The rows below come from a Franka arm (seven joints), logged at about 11 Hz.
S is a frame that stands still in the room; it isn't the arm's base.
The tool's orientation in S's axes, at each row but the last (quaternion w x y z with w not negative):
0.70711 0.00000 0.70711 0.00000
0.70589 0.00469 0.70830 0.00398
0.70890 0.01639 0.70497 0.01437
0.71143 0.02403 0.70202 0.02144
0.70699 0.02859 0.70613 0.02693
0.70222 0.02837 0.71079 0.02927
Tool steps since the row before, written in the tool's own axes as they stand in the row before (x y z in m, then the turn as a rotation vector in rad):
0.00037 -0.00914 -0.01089 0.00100 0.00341 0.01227
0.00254 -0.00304 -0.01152 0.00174 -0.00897 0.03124
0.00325 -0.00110 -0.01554 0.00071 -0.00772 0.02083
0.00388 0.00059 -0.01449 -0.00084 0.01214 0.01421
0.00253 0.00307 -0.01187 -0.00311 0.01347 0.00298
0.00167 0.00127 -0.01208 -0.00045 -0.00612 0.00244
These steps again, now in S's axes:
-0.01089 -0.00914 -0.00037 0.01227 0.00341 -0.00100
-0.01153 -0.00300 -0.00254 0.03122 -0.00898 -0.00196
-0.01552 -0.00091 -0.00338 0.02081 -0.00774 -0.00093
-0.01443 0.00090 -0.00402 0.01424 0.01200 0.00181
-0.01186 0.00329 -0.00229 0.00301 0.01318 0.00416
-0.01210 0.00138 -0.00142 0.00245 -0.00613 -0.00008

